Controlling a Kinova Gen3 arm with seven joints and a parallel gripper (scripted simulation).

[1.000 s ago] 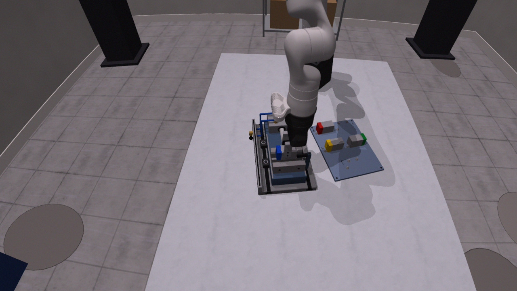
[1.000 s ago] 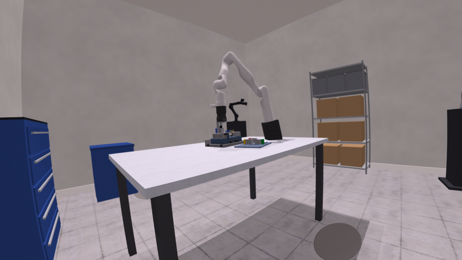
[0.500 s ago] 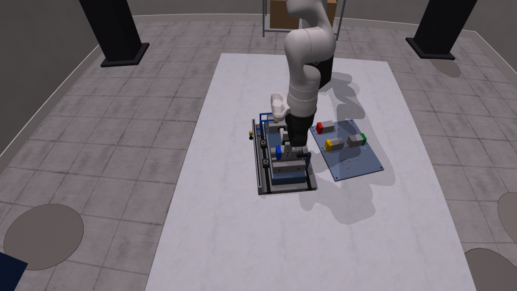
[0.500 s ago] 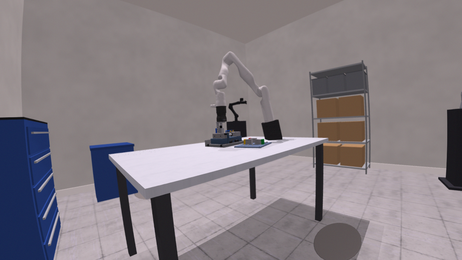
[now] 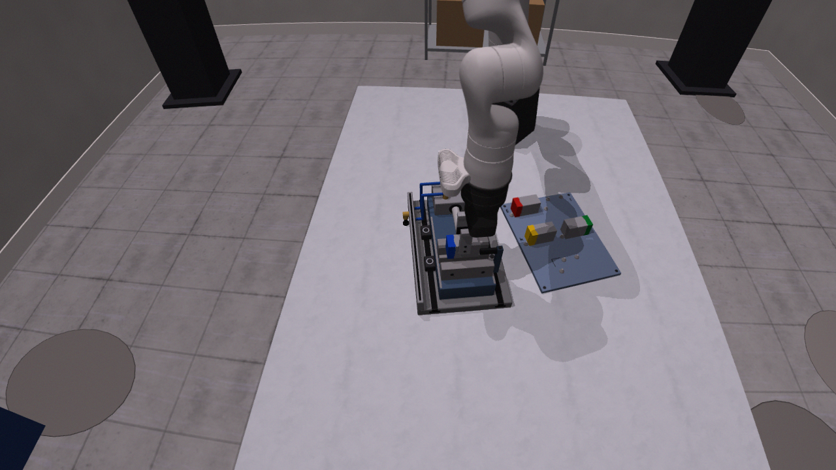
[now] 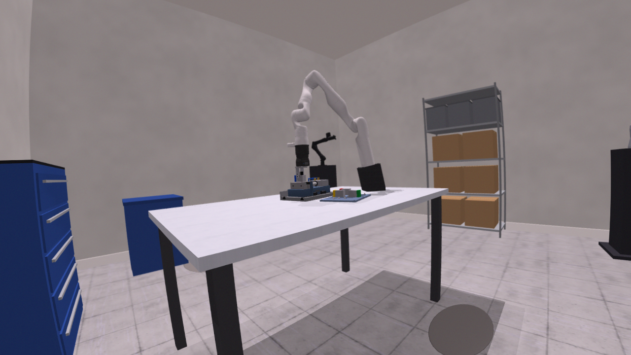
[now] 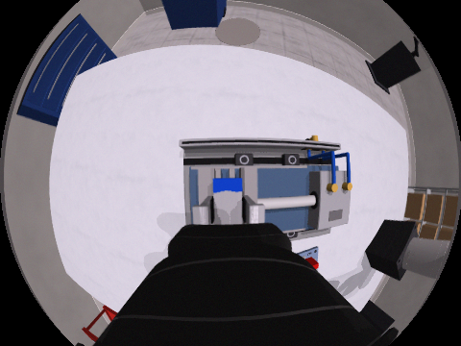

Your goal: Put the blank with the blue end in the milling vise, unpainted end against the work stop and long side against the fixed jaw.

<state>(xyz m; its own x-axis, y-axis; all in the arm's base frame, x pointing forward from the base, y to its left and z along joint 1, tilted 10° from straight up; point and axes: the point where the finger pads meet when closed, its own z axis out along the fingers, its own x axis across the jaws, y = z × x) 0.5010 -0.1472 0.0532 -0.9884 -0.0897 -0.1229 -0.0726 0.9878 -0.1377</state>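
Now: the blue-ended blank 20 mm below my hand. Round my hand: vise base rail 100 mm below, 90 mm to the right, 70 mm behind; work stop rod 50 mm to the left, 50 mm below, 10 mm behind; fixed jaw 60 mm below, 30 mm ahead, 10 mm to the left.
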